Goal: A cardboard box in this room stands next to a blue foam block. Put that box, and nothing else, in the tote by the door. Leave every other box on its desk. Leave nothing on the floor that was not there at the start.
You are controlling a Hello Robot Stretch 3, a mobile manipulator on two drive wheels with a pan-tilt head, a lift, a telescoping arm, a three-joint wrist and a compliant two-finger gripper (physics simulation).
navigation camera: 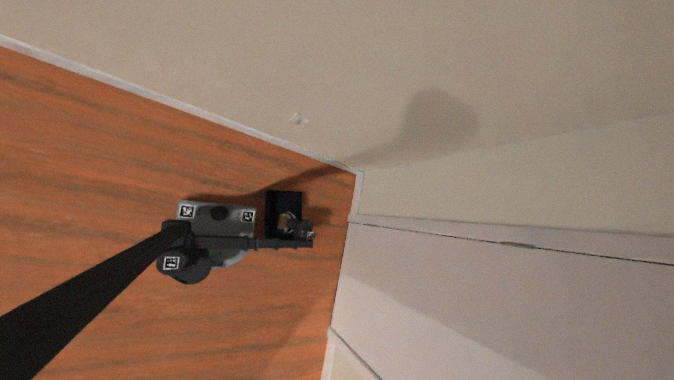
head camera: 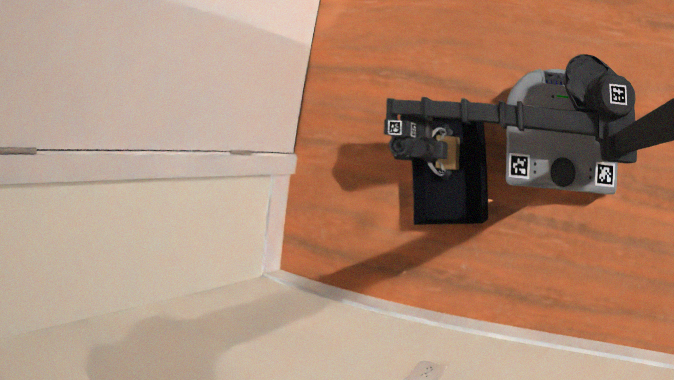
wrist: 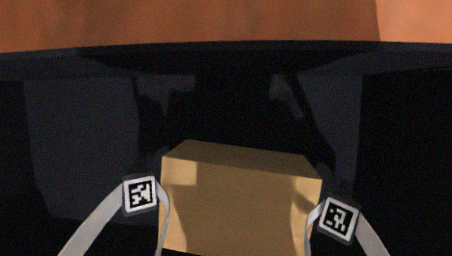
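Seen in the pictures: gripper, fingertip midpoint: [navigation camera: 284,221] [head camera: 447,152]; robot's base, link origin: [navigation camera: 218,212] [head camera: 561,171].
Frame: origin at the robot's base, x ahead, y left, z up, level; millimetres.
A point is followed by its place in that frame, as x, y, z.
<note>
The tan cardboard box [head camera: 452,153] @[-19, -346, 55] [navigation camera: 284,222] @[-26, -360, 56] [wrist: 240,205] is between the fingers, slightly turned in the wrist view. My gripper [head camera: 446,151] @[-23, -375, 3] [navigation camera: 287,223] @[-23, -375, 3] [wrist: 241,173] @[-23, -375, 3] is shut on it, with one fingertip against each side. The black tote [head camera: 435,205] @[129, -404, 3] [navigation camera: 287,198] @[126, -376, 4] [wrist: 225,47] is on the floor between my base and the pale door panel. The box is low over the tote's inside, within its outline; its underside is hidden, so I cannot tell whether it touches the tote's bottom. The blue foam block does not show.
My base [head camera: 532,145] @[-55, -93, 160] [navigation camera: 227,227] @[-63, -45, 160] stands close beside the tote. The pale door panel [head camera: 150,90] @[-133, -864, 666] [navigation camera: 475,300] @[-220, -855, 905] is beyond the gripper. A cream wall [head camera: 300,340] @[441, -573, 422] [navigation camera: 200,60] @[513, 145, 504] with a white baseboard runs along one side and meets the door frame in a corner.
</note>
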